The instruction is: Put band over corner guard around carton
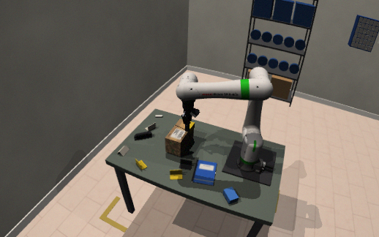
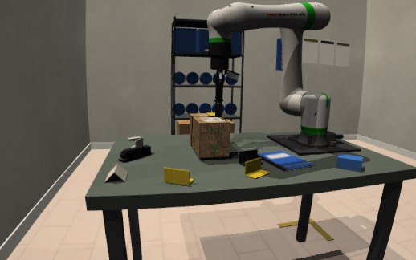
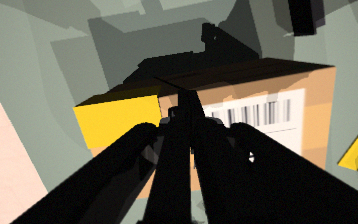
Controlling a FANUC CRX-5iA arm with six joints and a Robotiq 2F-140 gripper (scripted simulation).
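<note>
My hand is 7 cm to the left of the yellow corner guard and 4 cm above it. From my hand the other things lie so: brown carton 10 cm below, 5 cm ahead, 2 cm to the left; then blue box 44 cm behind, 31 cm to the left, 16 cm below; then black guard 19 cm to the left, 17 cm below, 8 cm behind.
</note>
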